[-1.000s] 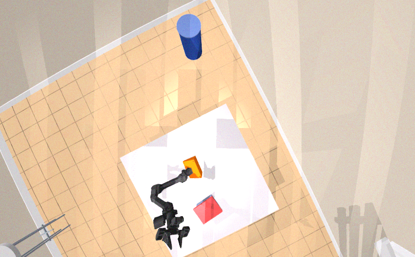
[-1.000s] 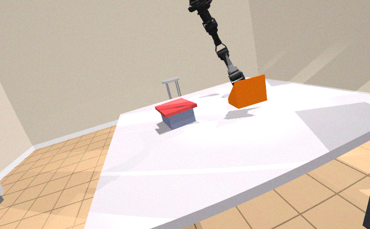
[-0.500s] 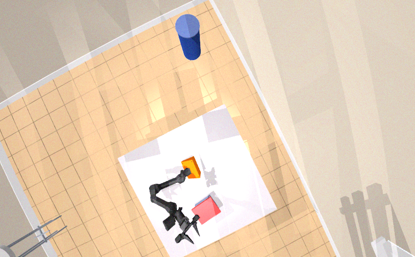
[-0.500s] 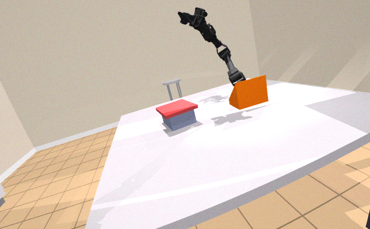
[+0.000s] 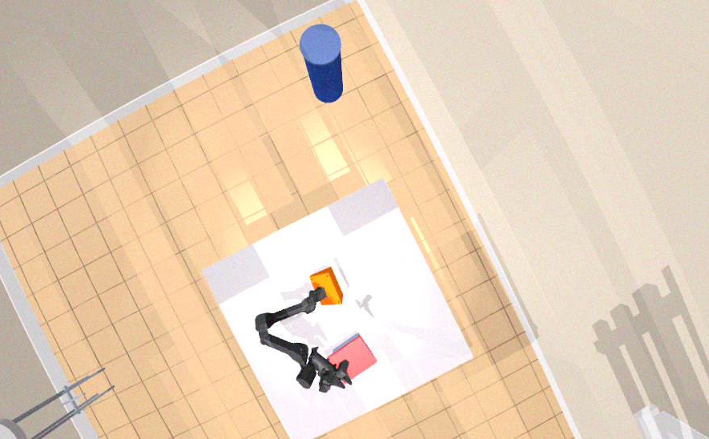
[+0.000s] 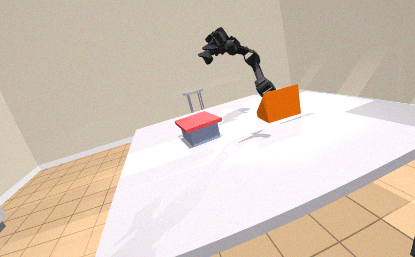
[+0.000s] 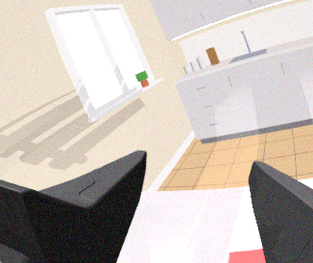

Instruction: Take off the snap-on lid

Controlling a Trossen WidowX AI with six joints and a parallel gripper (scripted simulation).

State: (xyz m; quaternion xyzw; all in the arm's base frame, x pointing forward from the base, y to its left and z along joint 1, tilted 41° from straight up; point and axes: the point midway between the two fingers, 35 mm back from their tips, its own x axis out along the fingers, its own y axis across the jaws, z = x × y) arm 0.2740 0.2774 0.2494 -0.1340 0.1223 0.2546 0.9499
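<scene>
The red lid is 320 mm below my gripper tip, 100 mm ahead of it and 10 mm to the right of it. Also, from my gripper tip: storage box: 370 mm below, 100 mm ahead, 10 mm to the right.
</scene>
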